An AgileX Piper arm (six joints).
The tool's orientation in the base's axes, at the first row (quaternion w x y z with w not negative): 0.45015 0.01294 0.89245 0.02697
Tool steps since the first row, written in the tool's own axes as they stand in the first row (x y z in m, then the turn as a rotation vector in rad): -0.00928 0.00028 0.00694 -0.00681 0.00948 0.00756; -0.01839 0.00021 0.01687 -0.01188 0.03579 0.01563; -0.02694 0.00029 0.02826 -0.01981 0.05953 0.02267; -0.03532 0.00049 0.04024 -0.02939 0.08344 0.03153; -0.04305 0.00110 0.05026 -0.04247 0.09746 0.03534; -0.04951 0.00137 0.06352 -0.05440 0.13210 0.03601; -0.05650 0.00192 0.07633 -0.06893 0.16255 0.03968; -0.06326 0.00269 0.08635 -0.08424 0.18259 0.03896; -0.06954 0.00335 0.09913 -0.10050 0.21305 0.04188; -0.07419 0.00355 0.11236 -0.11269 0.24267 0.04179; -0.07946 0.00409 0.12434 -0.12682 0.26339 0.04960
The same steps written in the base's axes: 0.01110 0.00009 0.00335 0.01012 0.00942 0.00155; 0.02450 -0.00005 0.00477 0.01959 0.03573 0.00240; 0.03874 0.00004 0.00488 0.02994 0.05931 0.00601; 0.05335 0.00028 0.00451 0.04273 0.08305 0.00988; 0.06601 0.00089 0.00481 0.05355 0.09656 0.01895; 0.08051 0.00134 0.00214 0.06114 0.13060 0.03021; 0.09496 0.00202 0.00019 0.07269 0.16044 0.04151; 0.10704 0.00284 -0.00028 0.08119 0.17969 0.05543; 0.12105 0.00367 -0.00279 0.09316 0.20944 0.06857; 0.13445 0.00413 -0.00689 0.10030 0.23842 0.08018; 0.14722 0.00486 -0.00973 0.11496 0.25872 0.08813
